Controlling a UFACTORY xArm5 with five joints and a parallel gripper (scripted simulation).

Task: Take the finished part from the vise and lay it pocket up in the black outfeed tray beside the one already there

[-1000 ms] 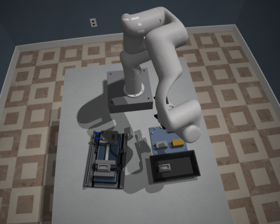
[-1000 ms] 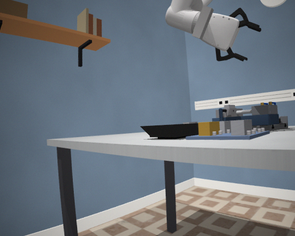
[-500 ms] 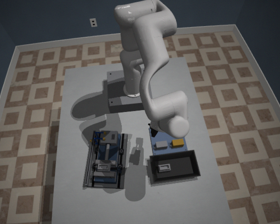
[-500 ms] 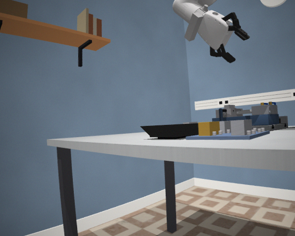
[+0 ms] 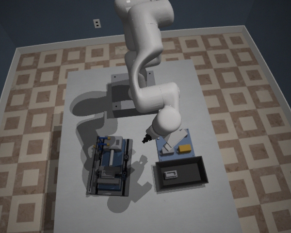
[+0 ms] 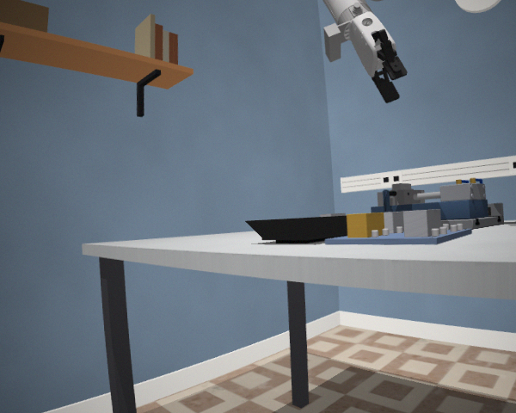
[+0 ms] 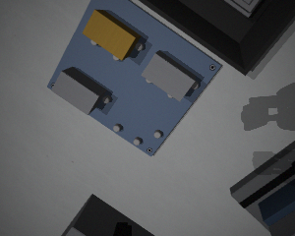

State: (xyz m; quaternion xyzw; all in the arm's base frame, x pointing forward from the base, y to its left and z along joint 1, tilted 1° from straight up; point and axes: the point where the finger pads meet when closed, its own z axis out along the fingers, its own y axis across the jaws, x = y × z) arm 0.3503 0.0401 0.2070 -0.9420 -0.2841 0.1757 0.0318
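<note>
Now: the blue vise 25 cm below my hand, 23 cm to the right of it and 3 cm ahead of it. From my hand the other things lie so: plain grey block (26 cm below, 6 cm to the left); then yellow block (26 cm below, 15 cm to the left, 1 cm ahead); then blue fixture plate (28 cm below, 11 cm to the left, 4 cm behind).
</note>
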